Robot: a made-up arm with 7 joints.
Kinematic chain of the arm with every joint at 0, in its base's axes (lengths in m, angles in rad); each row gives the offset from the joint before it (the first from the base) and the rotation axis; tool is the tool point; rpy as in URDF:
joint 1: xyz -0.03 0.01 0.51 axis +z
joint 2: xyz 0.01 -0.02 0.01 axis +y
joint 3: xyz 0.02 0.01 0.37 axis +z
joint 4: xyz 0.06 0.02 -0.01 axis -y
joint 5: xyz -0.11 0 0.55 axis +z
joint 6: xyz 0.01 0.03 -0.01 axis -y
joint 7: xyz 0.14 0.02 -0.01 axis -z
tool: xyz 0.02 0.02 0 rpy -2.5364 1.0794 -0.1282
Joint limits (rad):
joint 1: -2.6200..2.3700
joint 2: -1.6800..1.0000
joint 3: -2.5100..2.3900
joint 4: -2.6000..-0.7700
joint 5: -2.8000..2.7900
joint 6: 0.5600..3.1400
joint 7: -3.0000..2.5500
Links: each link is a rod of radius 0.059 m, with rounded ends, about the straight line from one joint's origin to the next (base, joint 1, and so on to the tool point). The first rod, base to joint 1, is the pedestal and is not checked.
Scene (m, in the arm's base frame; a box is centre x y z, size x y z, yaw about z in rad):
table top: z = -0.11
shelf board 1: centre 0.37 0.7 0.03 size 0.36 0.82 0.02 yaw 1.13
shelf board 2: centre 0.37 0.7 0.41 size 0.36 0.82 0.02 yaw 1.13
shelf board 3: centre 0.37 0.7 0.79 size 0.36 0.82 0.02 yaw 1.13
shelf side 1: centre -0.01 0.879 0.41 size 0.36 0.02 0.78 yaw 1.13
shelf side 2: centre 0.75 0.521 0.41 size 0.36 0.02 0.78 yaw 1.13
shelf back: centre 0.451 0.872 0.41 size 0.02 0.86 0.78 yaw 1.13
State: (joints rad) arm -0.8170 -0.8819 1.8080 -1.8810 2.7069 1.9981 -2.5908
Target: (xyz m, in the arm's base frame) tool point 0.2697 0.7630 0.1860
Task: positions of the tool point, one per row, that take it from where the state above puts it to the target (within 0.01 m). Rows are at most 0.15 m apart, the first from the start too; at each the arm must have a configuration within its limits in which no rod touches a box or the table.
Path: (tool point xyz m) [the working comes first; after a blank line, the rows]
Joints at the target: -1.1746 -1.5341 2.1763 -1.4311 2.6440 1.7855 -2.6057
Straight joint move there: touches shelf board 2.

1: 0.2459 0.6033 0.5655
2: 0.2095 0.5231 0.5711
3: 0.1760 0.4354 0.5964
4: 0.1889 0.4598 0.4959
5: 0.1878 0.4669 0.3882
6: 0.1662 0.4601 0.2819
7: 0.1200 0.4458 0.1860
8: 0.1715 0.5723 0.1876
9: 0.2255 0.6792 0.1922
10: 0.2697 0.7630 0.1860

